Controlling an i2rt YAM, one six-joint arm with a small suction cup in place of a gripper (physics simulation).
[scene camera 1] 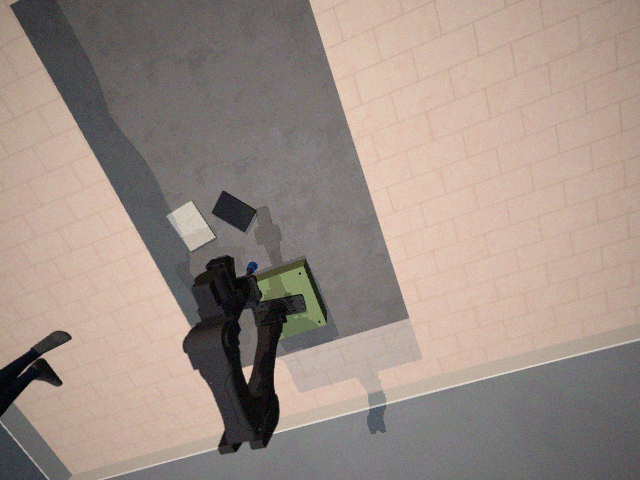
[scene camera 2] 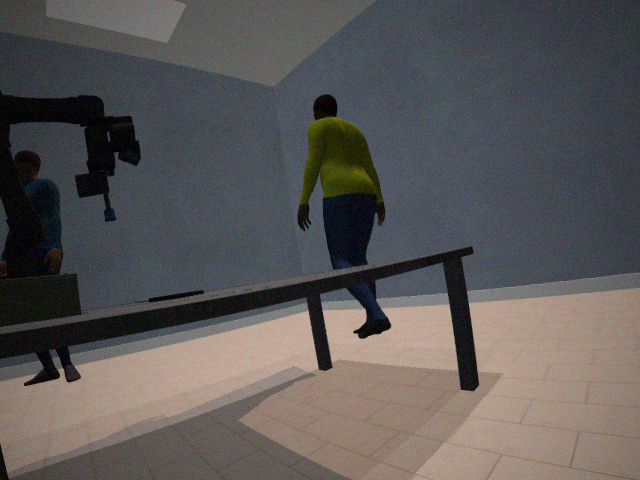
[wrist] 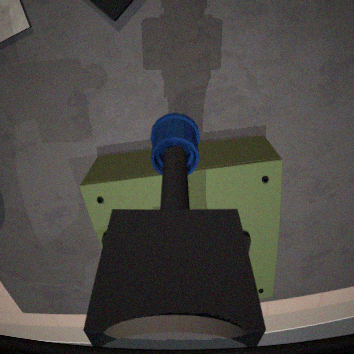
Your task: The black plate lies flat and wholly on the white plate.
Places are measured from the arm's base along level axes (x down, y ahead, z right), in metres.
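Where they show: hand, tool point: point(scene camera 1: 252, 265) point(scene camera 2: 110, 220) point(wrist: 174, 134); arm's base, link origin: point(scene camera 1: 278, 306) point(scene camera 2: 22, 282).
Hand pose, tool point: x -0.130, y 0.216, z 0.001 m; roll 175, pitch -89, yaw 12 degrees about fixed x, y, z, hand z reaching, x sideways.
Things, the pixels of their top centre, and the offset from my tool point.
- black plate, top centre: point(scene camera 2: 177, 294) point(scene camera 1: 233, 211) dz -0.096, dx +0.208, dy +0.160 m
- white plate, top centre: point(scene camera 1: 191, 226) dz -0.276, dx +0.213, dy +0.139 m
The black plate point(scene camera 1: 234, 211) point(scene camera 2: 175, 296) point(wrist: 115, 6) lies flat on the grey table. The white plate point(scene camera 1: 191, 226) point(wrist: 11, 20) lies flat to its left in the first scene view, with a gap between them. In the wrist view parts of both plates show at the top edge. My gripper, a blue suction cup point(scene camera 1: 252, 266) point(scene camera 2: 109, 214) point(wrist: 175, 135), is open and holds nothing. It hangs high above the table, and in the wrist view it appears over the edge of the green box. The white plate cannot be made out in the second scene view.
The green box point(scene camera 1: 312, 310) point(scene camera 2: 41, 297) point(wrist: 235, 200) stands on the table point(scene camera 1: 284, 129) point(scene camera 2: 232, 305) point(wrist: 310, 100) under the arm's base. A person in a yellow top point(scene camera 2: 343, 155) and a person in a blue top point(scene camera 2: 46, 211) are in the room beyond the table.
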